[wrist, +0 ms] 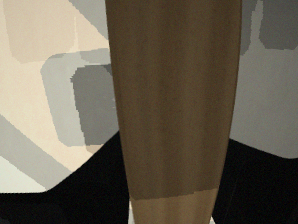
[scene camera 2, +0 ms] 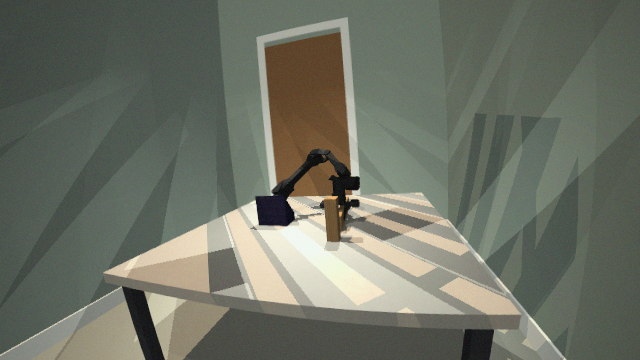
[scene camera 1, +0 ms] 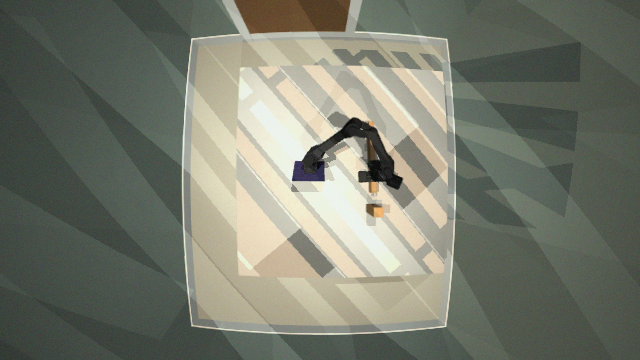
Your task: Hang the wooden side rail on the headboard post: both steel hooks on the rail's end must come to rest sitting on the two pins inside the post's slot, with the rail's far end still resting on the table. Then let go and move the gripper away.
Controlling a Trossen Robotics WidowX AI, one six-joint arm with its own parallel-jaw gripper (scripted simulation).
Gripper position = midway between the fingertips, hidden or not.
In view: my gripper (wrist: 155,132) and a wooden side rail (wrist: 174,76).
